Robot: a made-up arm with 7 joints.
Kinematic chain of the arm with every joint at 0, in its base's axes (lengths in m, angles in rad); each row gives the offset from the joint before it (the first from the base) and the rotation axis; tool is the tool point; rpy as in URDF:
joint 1: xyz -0.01 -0.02 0 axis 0.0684 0.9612 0.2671
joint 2: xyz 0.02 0.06 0 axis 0.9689 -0.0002 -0.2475
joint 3: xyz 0 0.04 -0.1 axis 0.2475 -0.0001 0.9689
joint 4: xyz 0.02 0.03 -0.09 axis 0.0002 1 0
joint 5: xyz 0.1 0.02 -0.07 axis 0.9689 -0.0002 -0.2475
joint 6: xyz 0.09 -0.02 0.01 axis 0.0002 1 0
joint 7: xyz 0.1 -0.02 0 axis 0.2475 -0.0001 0.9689
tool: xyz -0.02 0.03 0 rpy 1.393 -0.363 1.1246
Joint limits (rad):
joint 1: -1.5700..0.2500
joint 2: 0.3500..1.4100
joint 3: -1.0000..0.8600
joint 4: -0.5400..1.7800
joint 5: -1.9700..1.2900
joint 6: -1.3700..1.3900
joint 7: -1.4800..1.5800
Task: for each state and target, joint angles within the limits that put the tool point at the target. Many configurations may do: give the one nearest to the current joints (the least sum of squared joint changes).
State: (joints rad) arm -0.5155 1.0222 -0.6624 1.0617 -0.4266 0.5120 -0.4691
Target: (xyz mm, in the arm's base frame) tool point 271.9 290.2 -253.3
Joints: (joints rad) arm -0.3714 1.1301 -0.9533 0.6059 -0.4481 0.6554 -0.1870
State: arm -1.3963 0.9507 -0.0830 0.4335 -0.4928 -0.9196 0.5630
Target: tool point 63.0 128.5 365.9
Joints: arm -1.5700 1.3427 0.0024 0.0760 -0.5356 -0.8286 0.5078
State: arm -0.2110 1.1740 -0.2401 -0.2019 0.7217 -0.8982 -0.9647
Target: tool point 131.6 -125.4 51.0
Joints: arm -0.9188 0.4706 -0.8266 -0.5400 0.5625 -1.0310 -1.1197
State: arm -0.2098 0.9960 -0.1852 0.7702 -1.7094 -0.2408 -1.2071
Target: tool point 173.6 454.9 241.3
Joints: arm -0.4870 1.4100 0.3388 0.8099 -1.6010 -0.8112 -1.0554
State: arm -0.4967 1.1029 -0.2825 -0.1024 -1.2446 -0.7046 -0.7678
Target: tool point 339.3 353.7 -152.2
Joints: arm -0.0966 0.9150 -0.2549 0.4155 -1.4844 -0.5642 -0.8434
